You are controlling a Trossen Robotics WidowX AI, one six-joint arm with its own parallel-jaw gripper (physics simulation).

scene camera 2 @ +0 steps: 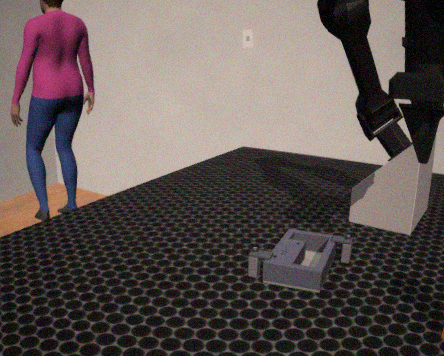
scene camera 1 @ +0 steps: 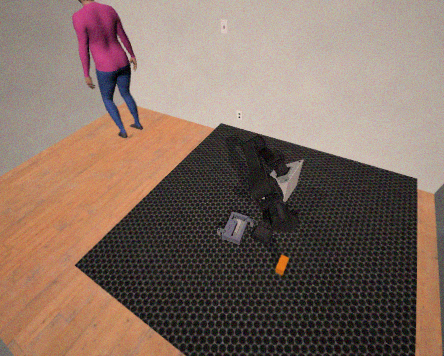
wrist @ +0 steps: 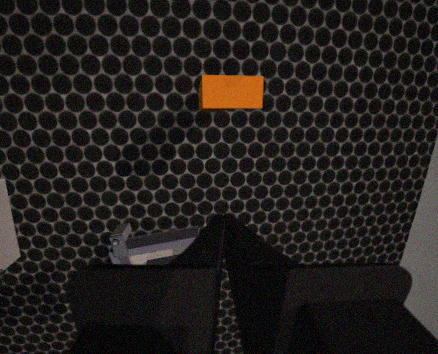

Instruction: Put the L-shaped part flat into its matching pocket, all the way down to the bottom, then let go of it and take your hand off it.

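Seen in the pictures: gripper, fingertip midpoint: [scene camera 2: 423, 163] [wrist: 222, 221]; arm's base at its link origin: [scene camera 2: 402, 151] [scene camera 1: 283, 172].
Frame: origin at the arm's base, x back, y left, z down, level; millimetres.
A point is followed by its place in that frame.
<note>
The orange L-shaped part [scene camera 1: 282, 265] @(x -443, y 158, z 35 mm) [scene camera 2: 442, 327] @(x -426, y 140, z 133 mm) [wrist: 232, 92] @(x -432, y 154, z 35 mm) stands on the mat, apart from the fixture. Its top shows as a plain rectangle in the wrist view; its L outline is hidden there. The blue-grey fixture [scene camera 1: 229, 231] @(x -373, y -113, z 109 mm) [scene camera 2: 286, 256] @(x -370, y -115, z 109 mm) [wrist: 142, 249] @(x -306, y -64, z 109 mm) lies on the mat, with a recessed pocket showing a pale floor and no orange in it. My gripper [scene camera 2: 424, 160] @(x -407, y 74, z -73 mm) [wrist: 222, 221] @(x -407, y 74, z -73 mm) is shut and empty, pointing down above the mat. In the wrist view the orange part is beyond the fingertips, and the fingers partly cover the fixture at lower left. The fingertips are hard to make out in scene camera 1.
Small grey side brackets [scene camera 1: 220, 231] @(x -395, y -149, z 104 mm) [scene camera 2: 254, 266] @(x -398, y -156, z 124 mm) [wrist: 119, 239] @(x -277, y -40, z 102 mm) flank the fixture. A pale wedge-shaped box [scene camera 1: 294, 180] @(x 6, y 61, z 35 mm) [scene camera 2: 387, 202] @(x -101, y -7, z 86 mm) stands by the arm, behind the fixture. A person [scene camera 1: 102, 40] [scene camera 2: 57, 55] in a pink top stands at the left, off the dark mat [scene camera 1: 165, 240] @(x -542, y -371, z 145 mm) [scene camera 2: 150, 300] @(x -535, y -251, z 145 mm).
</note>
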